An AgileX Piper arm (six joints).
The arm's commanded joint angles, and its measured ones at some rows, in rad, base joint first. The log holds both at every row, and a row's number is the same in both.
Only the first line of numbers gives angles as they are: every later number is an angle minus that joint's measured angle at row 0.
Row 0, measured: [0.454, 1.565, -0.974, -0.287, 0.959, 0.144]
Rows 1 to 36, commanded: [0.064, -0.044, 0.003, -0.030, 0.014, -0.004]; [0.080, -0.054, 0.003, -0.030, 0.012, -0.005]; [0.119, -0.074, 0.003, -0.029, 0.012, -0.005]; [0.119, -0.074, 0.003, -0.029, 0.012, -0.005]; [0.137, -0.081, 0.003, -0.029, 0.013, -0.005]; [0.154, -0.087, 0.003, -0.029, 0.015, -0.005]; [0.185, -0.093, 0.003, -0.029, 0.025, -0.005]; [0.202, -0.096, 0.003, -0.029, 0.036, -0.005]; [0.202, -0.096, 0.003, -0.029, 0.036, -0.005]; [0.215, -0.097, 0.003, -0.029, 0.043, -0.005]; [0.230, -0.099, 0.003, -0.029, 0.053, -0.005]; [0.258, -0.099, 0.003, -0.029, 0.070, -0.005]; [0.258, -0.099, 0.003, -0.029, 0.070, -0.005]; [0.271, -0.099, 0.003, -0.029, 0.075, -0.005]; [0.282, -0.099, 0.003, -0.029, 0.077, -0.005]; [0.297, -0.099, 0.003, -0.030, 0.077, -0.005]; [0.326, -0.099, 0.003, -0.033, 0.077, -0.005]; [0.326, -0.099, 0.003, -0.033, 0.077, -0.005]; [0.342, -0.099, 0.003, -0.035, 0.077, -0.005]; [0.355, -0.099, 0.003, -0.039, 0.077, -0.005]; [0.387, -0.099, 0.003, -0.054, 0.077, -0.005]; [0.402, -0.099, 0.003, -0.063, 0.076, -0.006]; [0.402, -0.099, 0.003, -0.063, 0.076, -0.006]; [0.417, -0.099, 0.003, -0.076, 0.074, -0.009]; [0.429, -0.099, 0.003, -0.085, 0.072, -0.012]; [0.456, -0.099, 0.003, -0.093, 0.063, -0.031]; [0.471, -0.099, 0.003, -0.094, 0.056, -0.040]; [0.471, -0.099, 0.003, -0.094, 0.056, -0.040]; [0.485, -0.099, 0.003, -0.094, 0.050, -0.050]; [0.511, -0.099, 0.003, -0.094, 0.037, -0.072]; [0.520, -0.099, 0.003, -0.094, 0.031, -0.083]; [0.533, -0.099, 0.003, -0.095, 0.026, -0.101]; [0.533, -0.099, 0.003, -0.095, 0.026, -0.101]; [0.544, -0.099, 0.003, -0.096, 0.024, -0.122]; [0.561, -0.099, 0.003, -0.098, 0.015, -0.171]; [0.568, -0.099, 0.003, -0.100, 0.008, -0.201]
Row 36, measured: [0.549, -0.088, 0.003, -0.059, 0.023, -0.122]
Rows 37 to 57, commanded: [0.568, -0.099, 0.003, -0.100, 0.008, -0.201]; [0.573, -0.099, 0.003, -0.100, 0.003, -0.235]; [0.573, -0.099, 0.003, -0.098, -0.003, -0.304]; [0.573, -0.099, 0.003, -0.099, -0.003, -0.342]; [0.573, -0.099, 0.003, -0.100, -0.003, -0.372]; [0.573, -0.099, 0.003, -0.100, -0.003, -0.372]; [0.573, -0.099, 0.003, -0.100, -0.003, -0.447]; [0.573, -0.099, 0.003, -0.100, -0.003, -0.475]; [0.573, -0.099, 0.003, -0.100, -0.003, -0.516]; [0.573, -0.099, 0.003, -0.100, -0.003, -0.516]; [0.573, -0.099, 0.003, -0.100, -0.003, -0.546]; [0.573, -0.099, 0.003, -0.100, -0.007, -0.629]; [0.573, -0.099, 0.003, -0.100, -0.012, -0.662]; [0.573, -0.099, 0.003, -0.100, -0.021, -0.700]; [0.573, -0.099, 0.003, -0.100, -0.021, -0.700]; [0.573, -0.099, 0.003, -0.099, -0.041, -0.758]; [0.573, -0.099, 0.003, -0.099, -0.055, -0.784]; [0.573, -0.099, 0.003, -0.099, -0.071, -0.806]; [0.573, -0.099, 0.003, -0.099, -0.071, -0.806]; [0.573, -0.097, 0.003, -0.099, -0.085, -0.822]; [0.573, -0.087, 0.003, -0.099, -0.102, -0.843]
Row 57, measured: [0.570, -0.088, 0.003, -0.068, -0.057, -0.790]
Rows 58 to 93, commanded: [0.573, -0.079, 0.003, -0.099, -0.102, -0.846]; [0.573, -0.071, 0.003, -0.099, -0.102, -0.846]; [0.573, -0.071, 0.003, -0.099, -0.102, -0.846]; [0.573, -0.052, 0.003, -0.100, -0.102, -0.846]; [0.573, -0.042, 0.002, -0.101, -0.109, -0.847]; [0.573, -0.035, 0.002, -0.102, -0.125, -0.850]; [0.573, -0.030, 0.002, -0.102, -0.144, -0.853]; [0.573, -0.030, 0.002, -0.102, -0.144, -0.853]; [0.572, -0.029, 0.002, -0.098, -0.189, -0.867]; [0.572, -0.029, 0.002, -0.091, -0.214, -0.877]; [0.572, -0.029, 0.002, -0.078, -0.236, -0.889]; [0.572, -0.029, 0.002, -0.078, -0.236, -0.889]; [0.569, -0.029, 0.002, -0.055, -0.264, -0.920]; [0.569, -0.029, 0.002, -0.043, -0.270, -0.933]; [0.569, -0.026, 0.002, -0.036, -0.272, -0.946]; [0.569, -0.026, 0.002, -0.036, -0.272, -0.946]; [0.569, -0.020, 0.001, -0.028, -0.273, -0.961]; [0.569, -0.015, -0.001, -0.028, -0.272, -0.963]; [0.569, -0.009, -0.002, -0.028, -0.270, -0.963]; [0.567, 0.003, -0.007, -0.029, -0.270, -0.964]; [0.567, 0.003, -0.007, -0.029, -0.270, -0.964]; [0.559, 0.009, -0.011, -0.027, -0.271, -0.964]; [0.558, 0.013, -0.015, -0.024, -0.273, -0.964]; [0.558, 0.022, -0.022, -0.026, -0.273, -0.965]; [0.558, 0.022, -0.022, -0.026, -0.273, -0.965]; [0.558, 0.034, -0.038, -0.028, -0.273, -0.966]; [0.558, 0.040, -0.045, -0.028, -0.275, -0.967]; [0.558, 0.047, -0.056, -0.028, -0.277, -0.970]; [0.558, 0.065, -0.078, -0.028, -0.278, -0.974]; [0.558, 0.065, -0.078, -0.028, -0.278, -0.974]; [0.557, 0.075, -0.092, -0.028, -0.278, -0.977]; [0.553, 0.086, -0.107, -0.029, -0.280, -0.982]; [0.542, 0.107, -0.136, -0.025, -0.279, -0.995]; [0.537, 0.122, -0.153, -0.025, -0.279, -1.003]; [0.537, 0.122, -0.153, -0.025, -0.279, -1.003]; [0.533, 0.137, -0.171, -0.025, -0.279, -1.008]
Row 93, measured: [0.547, 0.108, -0.123, -0.007, -0.250, -0.980]
